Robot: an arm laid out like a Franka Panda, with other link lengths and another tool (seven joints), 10 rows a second.
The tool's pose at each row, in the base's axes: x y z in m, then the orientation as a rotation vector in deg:
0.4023 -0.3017 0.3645 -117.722 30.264 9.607
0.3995 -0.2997 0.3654 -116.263 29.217 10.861
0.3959 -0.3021 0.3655 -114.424 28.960 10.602
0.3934 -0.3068 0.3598 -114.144 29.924 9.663
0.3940 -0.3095 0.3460 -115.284 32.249 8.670
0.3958 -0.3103 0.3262 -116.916 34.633 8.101
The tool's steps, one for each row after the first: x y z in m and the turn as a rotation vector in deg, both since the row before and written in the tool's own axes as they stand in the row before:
-0.0034 -0.0004 0.0010 1.203 -1.609 -0.039
-0.0026 0.0025 -0.0024 1.844 -0.311 -0.063
0.0010 0.0075 -0.0017 0.406 1.024 0.309
0.0060 0.0121 0.0041 -1.074 1.968 1.044
0.0085 0.0154 0.0093 -1.675 1.797 1.176

